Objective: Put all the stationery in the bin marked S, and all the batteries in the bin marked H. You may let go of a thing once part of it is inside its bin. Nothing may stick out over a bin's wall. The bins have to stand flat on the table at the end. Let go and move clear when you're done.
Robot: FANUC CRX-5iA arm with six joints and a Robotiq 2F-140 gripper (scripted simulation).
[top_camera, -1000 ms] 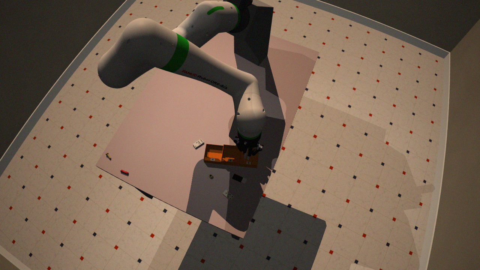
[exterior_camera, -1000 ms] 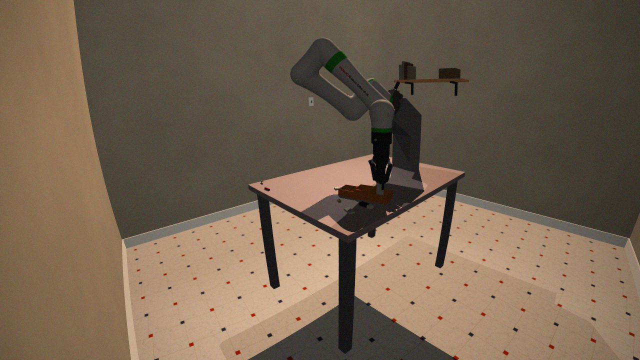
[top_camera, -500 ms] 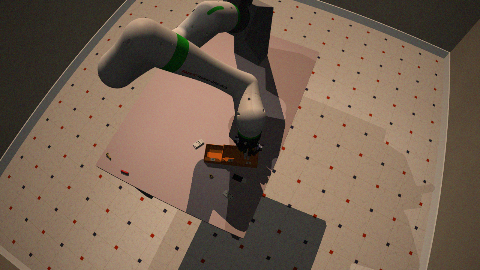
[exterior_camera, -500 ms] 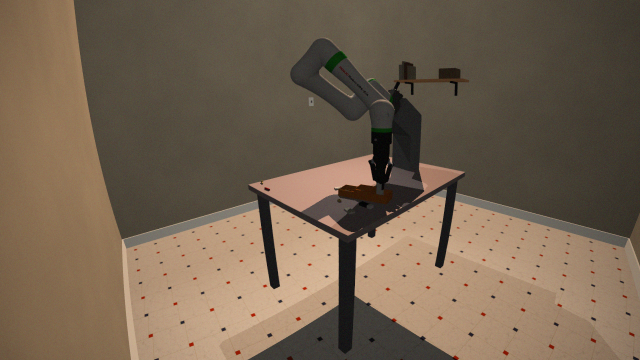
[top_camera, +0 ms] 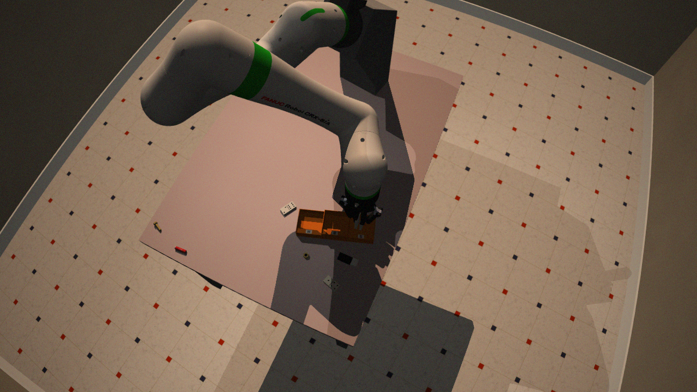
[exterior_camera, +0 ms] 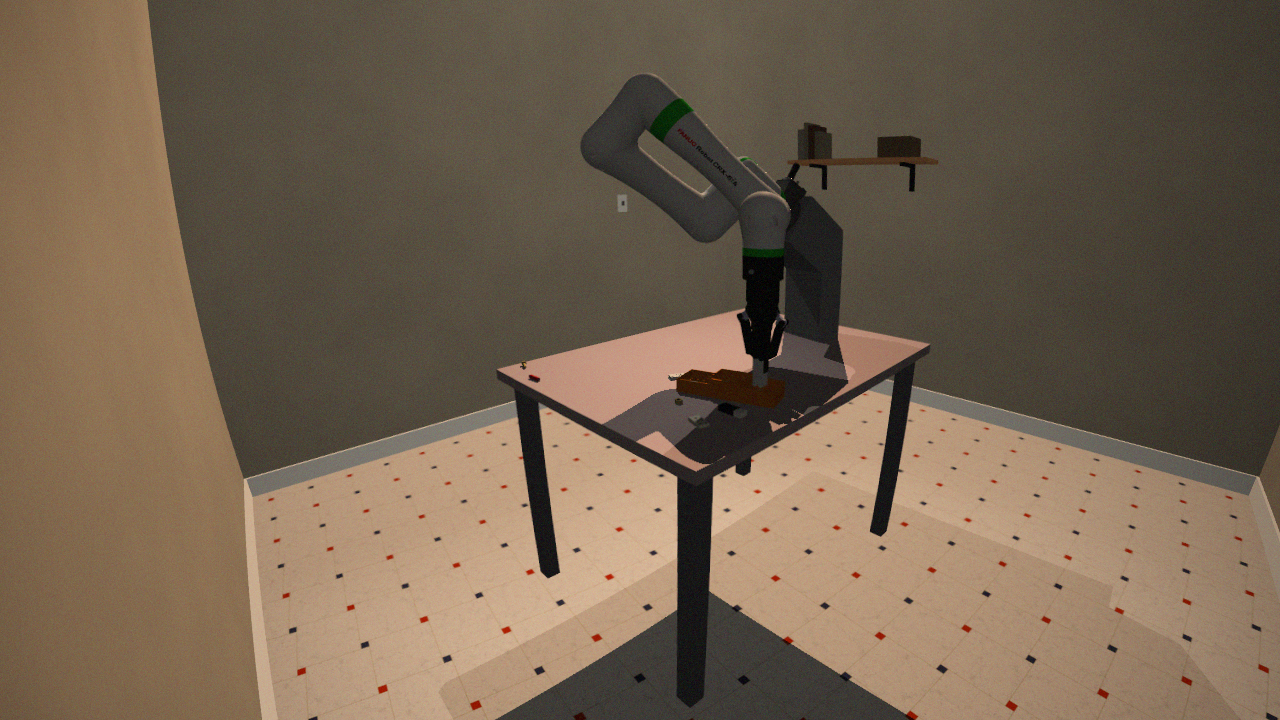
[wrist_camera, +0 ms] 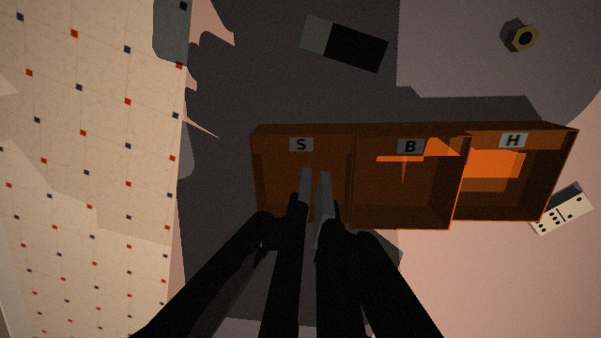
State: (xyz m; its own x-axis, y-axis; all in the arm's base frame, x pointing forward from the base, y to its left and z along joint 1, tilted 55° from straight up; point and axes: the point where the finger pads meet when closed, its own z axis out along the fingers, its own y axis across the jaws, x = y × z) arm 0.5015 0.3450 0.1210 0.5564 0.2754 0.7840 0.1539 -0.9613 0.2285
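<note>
The red battery lies 440 mm to the right of my hand, 410 mm ahead of it and 60 mm below it. Also, from my hand: grey domino: 200 mm ahead, 60 mm below, 40 mm to the left; black block: 110 mm ahead, 60 mm below, 40 mm to the left; ring-like part: 170 mm ahead, 90 mm to the right, 60 mm below.
</note>
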